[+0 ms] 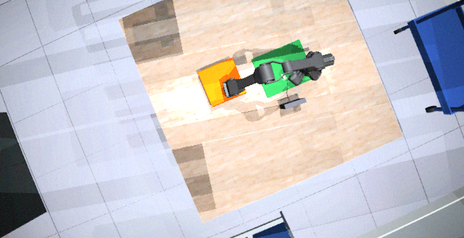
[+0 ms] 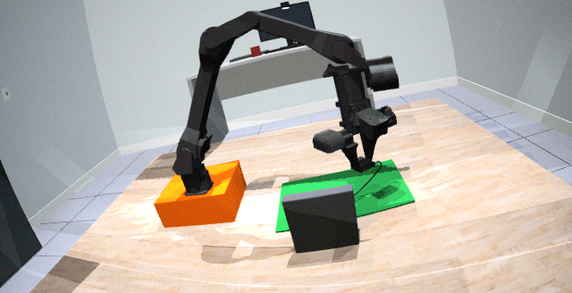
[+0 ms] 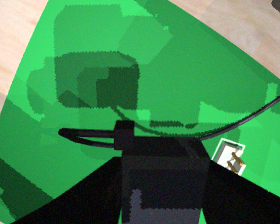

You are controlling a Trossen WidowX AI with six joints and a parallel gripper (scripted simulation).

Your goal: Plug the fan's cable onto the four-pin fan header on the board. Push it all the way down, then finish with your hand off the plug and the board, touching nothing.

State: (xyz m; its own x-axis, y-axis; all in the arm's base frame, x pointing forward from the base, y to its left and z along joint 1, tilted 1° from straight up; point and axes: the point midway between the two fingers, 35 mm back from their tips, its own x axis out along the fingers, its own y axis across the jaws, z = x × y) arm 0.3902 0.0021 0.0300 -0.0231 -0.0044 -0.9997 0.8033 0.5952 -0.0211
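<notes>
Now: the green board 9 cm below my gripper tip, 6 cm behind it and 4 cm to the left of it. The rest, counted from my gripper tip: black plug 1 cm to the left, 1 cm above; dark square fan 15 cm to the right, 8 cm behind, 2 cm below.
</notes>
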